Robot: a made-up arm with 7 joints.
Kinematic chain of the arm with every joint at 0, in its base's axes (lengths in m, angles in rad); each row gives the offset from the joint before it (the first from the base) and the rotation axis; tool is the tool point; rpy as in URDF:
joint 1: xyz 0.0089 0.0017 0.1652 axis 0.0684 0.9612 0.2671
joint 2: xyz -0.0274 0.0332 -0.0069 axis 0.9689 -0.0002 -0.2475
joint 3: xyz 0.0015 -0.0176 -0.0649 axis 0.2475 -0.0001 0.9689
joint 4: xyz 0.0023 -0.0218 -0.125 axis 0.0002 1 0
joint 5: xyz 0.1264 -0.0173 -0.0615 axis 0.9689 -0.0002 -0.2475
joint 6: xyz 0.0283 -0.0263 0.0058 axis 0.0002 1 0
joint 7: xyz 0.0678 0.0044 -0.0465 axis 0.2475 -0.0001 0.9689
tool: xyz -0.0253 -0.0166 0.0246 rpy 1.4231 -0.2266 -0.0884
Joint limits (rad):
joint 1: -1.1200..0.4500
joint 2: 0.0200..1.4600
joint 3: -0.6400..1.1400
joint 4: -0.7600..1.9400
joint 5: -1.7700..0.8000
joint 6: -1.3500..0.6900
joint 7: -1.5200..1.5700
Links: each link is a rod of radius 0.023 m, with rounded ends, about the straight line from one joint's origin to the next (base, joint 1, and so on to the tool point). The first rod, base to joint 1, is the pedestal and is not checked.
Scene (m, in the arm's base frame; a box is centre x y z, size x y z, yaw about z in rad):
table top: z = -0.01
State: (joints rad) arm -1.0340 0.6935 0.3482 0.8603 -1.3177 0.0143 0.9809
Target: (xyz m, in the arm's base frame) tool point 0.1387 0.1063 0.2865
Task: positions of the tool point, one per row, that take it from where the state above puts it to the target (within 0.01 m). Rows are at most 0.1 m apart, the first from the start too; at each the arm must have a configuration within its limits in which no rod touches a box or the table.
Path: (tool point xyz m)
1: 0.3762 0.1630 0.1801
2: 0.3299 0.1583 0.2321
3: 0.2705 0.1482 0.2689
4: 0.2045 0.1311 0.2874
5: 0.1387 0.1063 0.2865

